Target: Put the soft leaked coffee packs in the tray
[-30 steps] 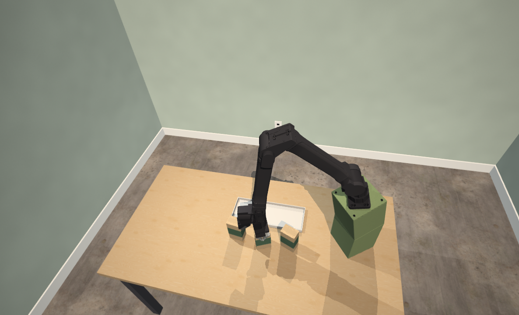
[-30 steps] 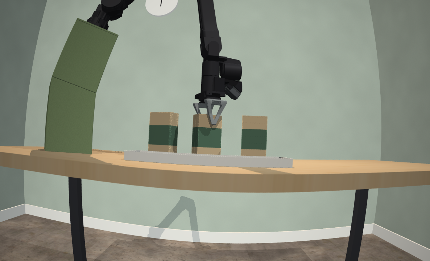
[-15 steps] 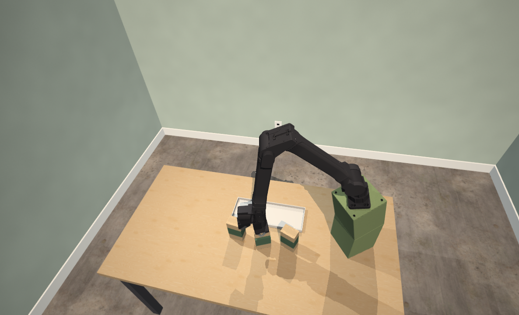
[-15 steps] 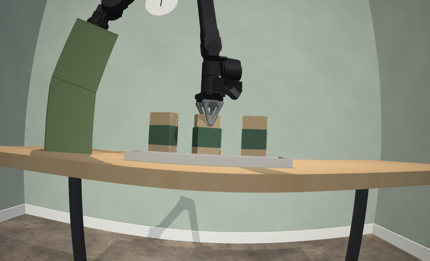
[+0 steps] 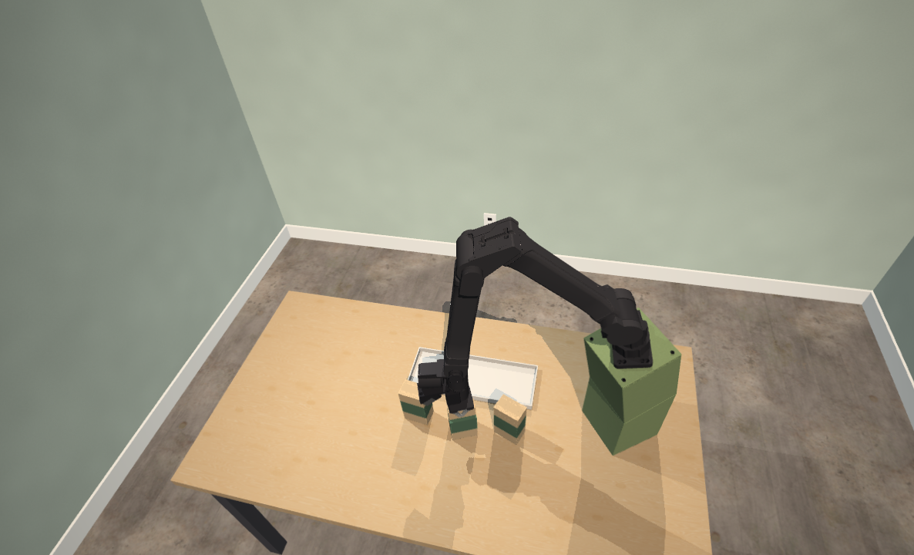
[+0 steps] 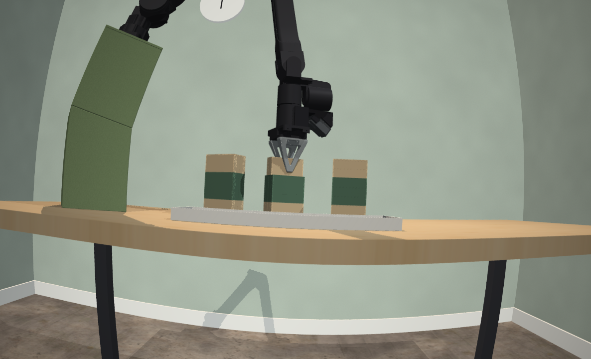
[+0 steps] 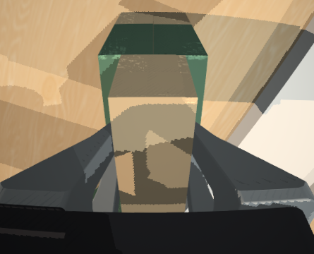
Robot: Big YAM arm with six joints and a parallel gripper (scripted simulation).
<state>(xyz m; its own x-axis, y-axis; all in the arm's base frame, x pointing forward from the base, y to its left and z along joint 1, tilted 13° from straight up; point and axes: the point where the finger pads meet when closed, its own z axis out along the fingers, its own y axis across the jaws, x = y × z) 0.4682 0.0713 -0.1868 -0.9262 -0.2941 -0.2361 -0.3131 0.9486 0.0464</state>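
The white tray is 18 cm to the right of my hand, 11 cm below it and 1 cm behind it.
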